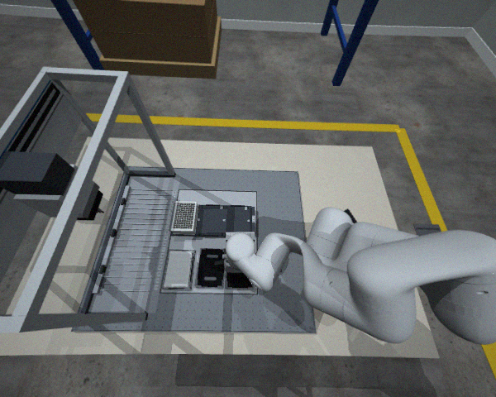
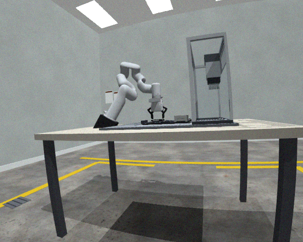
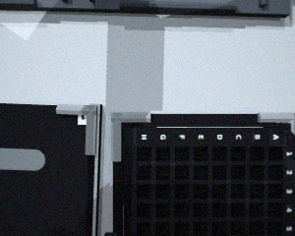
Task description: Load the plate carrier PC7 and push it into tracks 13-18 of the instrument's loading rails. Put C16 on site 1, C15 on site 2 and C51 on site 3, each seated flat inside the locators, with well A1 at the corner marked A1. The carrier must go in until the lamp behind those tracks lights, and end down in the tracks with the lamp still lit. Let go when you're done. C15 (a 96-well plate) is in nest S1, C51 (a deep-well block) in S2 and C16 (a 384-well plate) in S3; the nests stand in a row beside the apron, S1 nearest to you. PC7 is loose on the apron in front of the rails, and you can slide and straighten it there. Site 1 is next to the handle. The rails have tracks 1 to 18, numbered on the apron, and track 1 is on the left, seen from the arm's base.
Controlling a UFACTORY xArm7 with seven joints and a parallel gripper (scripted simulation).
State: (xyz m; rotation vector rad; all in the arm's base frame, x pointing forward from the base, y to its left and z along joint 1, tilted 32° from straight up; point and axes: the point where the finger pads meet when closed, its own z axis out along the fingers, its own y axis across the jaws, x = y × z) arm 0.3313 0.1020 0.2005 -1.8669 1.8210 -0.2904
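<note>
My hand is 20 mm above the black 96-well plate C15. Round my hand: dark carrier PC7: 180 mm to the right, 130 mm ahead, 30 mm below; nest S2: 110 mm ahead, 40 mm below; small white corner mark: 70 mm ahead, 60 mm to the right, 30 mm below.
</note>
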